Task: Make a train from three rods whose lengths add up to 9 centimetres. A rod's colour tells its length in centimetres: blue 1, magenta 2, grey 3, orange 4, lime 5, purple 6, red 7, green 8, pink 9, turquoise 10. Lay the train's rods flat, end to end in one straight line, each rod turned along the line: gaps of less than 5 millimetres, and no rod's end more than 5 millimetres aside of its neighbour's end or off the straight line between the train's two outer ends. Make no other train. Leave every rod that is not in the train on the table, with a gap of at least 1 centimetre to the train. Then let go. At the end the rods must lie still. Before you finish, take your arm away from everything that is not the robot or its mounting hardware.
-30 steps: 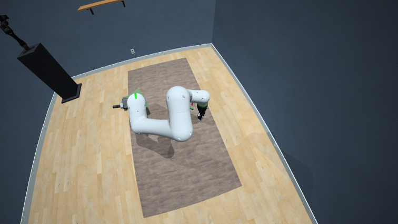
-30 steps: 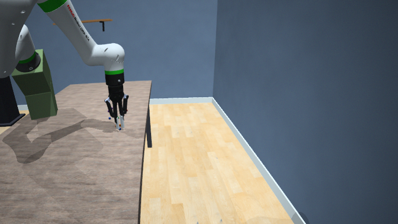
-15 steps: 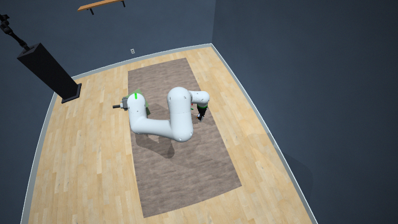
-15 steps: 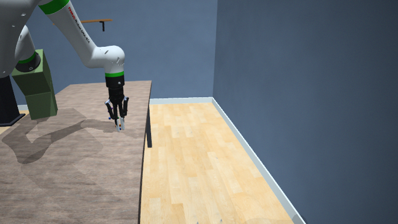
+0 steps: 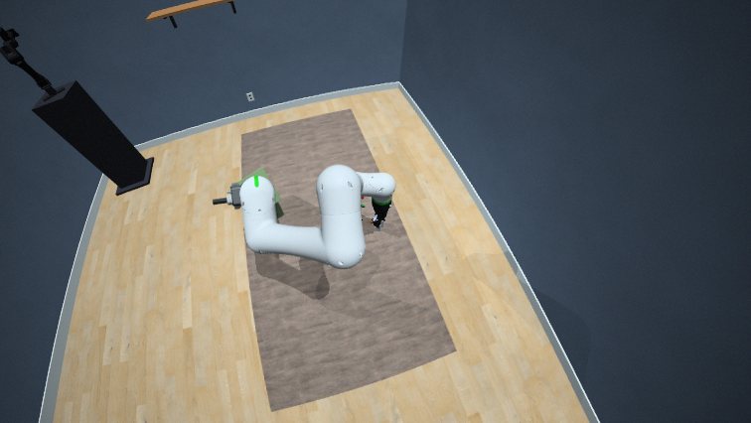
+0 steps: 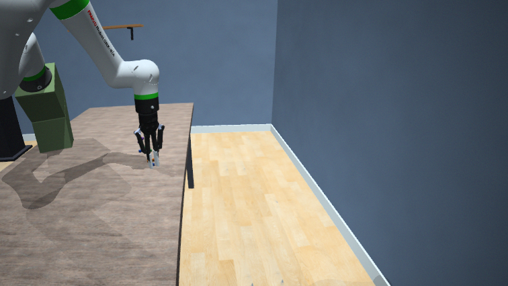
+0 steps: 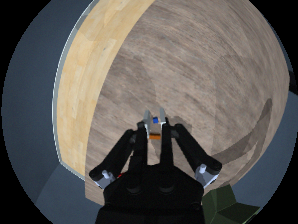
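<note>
Now: hand 18 cm to the right of the green rod, 6 cm past it and 3 cm above it. The rest, counted from my hand: red rod: 24 cm to the left, 3 cm below, 1 cm behind; purple rod: 30 cm to the left, 10 cm behind, 3 cm below; orange rod: 5 cm to the left, 3 cm below, 2 cm behind.
</note>
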